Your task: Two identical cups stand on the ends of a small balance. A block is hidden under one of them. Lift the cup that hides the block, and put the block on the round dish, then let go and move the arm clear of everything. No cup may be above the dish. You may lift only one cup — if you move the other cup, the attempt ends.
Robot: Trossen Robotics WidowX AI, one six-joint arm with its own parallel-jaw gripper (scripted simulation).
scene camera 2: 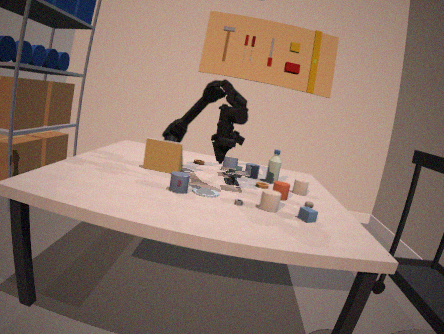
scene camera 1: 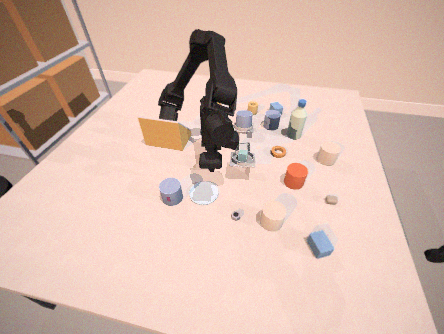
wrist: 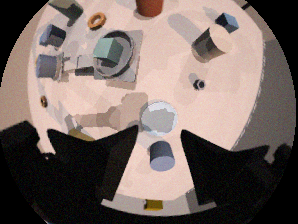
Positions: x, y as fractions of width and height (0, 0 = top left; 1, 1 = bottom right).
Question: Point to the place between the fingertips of my gripper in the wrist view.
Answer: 0.54, 0.58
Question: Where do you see a balance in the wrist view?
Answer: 0.42, 0.31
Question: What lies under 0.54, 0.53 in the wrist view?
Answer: A round pale dish.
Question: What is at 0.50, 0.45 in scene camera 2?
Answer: My gripper.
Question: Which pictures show my gripper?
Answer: Scene camera 2, scene camera 1 and the wrist view: all of them.
